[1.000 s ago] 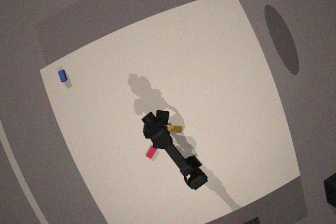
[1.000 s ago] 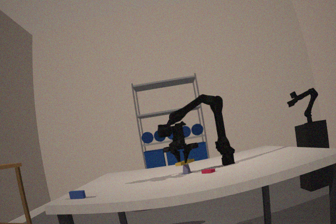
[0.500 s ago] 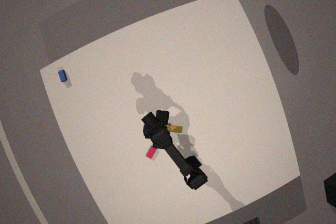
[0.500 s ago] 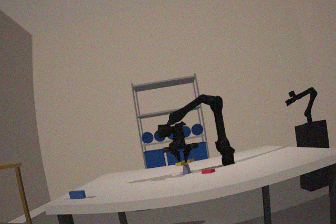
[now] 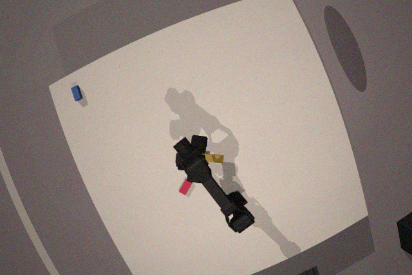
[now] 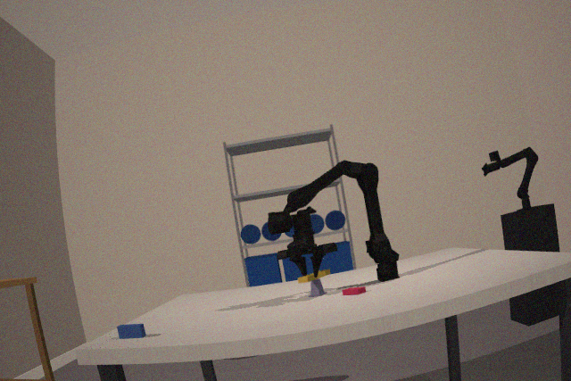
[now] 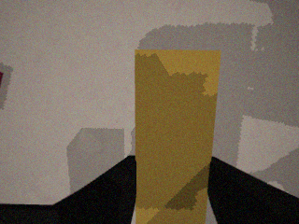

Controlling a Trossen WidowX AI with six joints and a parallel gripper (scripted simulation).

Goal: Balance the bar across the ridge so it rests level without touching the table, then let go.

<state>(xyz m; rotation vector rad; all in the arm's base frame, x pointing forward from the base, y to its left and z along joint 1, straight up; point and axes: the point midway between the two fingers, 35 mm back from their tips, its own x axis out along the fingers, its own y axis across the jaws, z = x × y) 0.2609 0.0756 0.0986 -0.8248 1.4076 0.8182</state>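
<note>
The yellow bar lies 2 cm to the right of my gripper tip and 1 cm behind it. From my gripper tip the other things lie so: blue block 48 cm ahead, 42 cm to the left, 5 cm below; then red block 12 cm behind, 11 cm to the left, 6 cm below.
</note>
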